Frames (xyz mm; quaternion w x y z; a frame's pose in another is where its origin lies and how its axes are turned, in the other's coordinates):
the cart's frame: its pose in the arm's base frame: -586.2 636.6 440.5 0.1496 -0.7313 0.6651 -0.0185
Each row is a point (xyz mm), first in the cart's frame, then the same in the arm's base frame.
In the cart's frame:
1: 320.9 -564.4 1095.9
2: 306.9 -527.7 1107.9
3: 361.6 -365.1 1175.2
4: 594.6 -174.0 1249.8
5: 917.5 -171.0 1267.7
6: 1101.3 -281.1 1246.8
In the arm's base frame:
1: 244.3 575.2 -523.4
2: 209.9 588.7 -541.4
3: 74.1 536.8 -654.6
4: -67.2 309.8 -812.4
5: -29.1 -2.9 -885.7
6: 93.7 -179.0 -870.6

